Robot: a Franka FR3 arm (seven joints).
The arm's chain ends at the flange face. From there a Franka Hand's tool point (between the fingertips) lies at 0.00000 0.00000 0.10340 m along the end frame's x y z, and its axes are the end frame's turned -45 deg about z.
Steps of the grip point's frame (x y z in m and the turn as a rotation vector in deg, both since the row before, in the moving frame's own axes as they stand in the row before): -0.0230 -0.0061 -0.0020 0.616 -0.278 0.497; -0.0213 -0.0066 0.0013 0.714 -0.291 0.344; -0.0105 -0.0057 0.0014 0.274 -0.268 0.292; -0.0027 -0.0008 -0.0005 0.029 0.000 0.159; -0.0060 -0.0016 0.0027 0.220 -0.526 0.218
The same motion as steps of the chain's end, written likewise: -0.0194 0.0124 -0.0020 0.239 -0.632 0.497; -0.0184 0.0109 0.0013 0.299 -0.711 0.344; -0.0108 0.0034 0.0014 0.004 -0.383 0.292; -0.0024 0.0014 -0.0005 0.021 -0.021 0.159; -0.0044 0.0027 0.0027 -0.216 -0.528 0.218
